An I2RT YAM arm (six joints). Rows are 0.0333 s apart.
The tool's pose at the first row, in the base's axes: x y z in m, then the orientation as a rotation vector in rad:
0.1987 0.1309 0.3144 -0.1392 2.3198 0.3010
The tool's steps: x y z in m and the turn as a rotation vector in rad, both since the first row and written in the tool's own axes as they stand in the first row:
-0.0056 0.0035 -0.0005 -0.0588 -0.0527 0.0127
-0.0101 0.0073 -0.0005 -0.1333 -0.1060 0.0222
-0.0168 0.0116 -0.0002 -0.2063 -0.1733 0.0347
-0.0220 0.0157 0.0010 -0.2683 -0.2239 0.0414
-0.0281 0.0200 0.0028 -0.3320 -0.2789 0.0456
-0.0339 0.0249 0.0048 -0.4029 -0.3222 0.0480
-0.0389 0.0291 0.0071 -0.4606 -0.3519 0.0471
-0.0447 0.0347 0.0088 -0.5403 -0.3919 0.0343
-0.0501 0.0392 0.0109 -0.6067 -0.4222 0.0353
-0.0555 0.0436 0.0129 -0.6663 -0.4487 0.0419
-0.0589 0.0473 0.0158 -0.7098 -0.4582 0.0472
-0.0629 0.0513 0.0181 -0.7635 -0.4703 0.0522
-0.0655 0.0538 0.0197 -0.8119 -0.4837 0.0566
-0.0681 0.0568 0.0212 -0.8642 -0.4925 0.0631
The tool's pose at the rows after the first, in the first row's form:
0.2016 0.1342 0.3194 -0.1440 2.2614 0.3751
0.2039 0.1379 0.3233 -0.1597 2.1975 0.4636
0.2080 0.1422 0.3287 -0.1681 2.1179 0.5487
0.2116 0.1465 0.3323 -0.1805 2.0547 0.6172
0.2163 0.1512 0.3363 -0.1950 1.9848 0.6841
0.2207 0.1565 0.3400 -0.2165 1.9227 0.7571
0.2250 0.1612 0.3428 -0.2377 1.8758 0.8144
0.2291 0.1670 0.3468 -0.2789 1.8090 0.8865
0.2334 0.1720 0.3501 -0.3007 1.7556 0.9511
0.2377 0.1768 0.3534 -0.3140 1.7074 1.0106
0.2414 0.1811 0.3545 -0.3252 1.6810 1.0554
0.2450 0.1856 0.3566 -0.3403 1.6467 1.1092
0.2474 0.1885 0.3578 -0.3533 1.6125 1.1567
0.2497 0.1918 0.3592 -0.3665 1.5801 1.2093

